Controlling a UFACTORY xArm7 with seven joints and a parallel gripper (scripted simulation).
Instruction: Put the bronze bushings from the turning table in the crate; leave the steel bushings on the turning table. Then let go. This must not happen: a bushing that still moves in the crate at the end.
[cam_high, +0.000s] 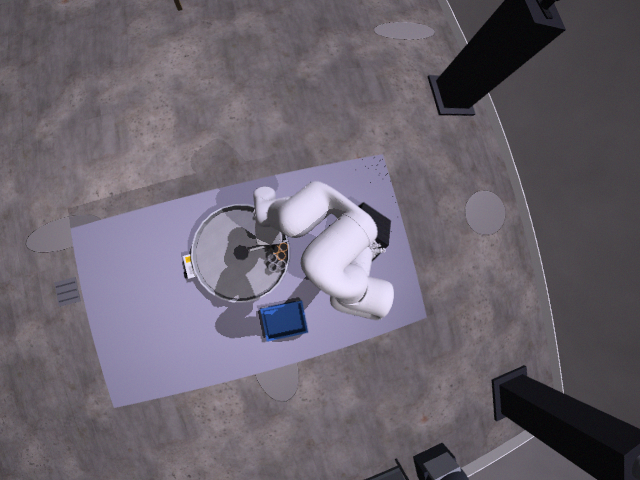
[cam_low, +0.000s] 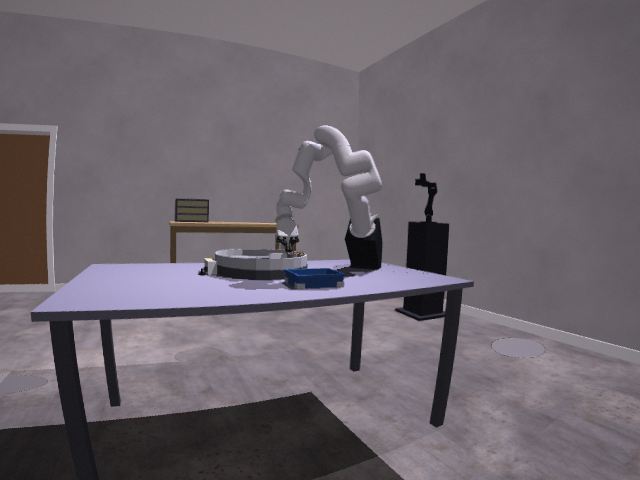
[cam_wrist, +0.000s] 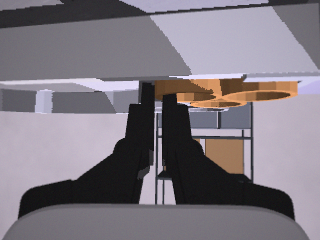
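Now: the blue crate 32 cm to the left of my hand and 8 cm below it. Round my hand: round grey turning table (13 cm ahead, 5 cm below).
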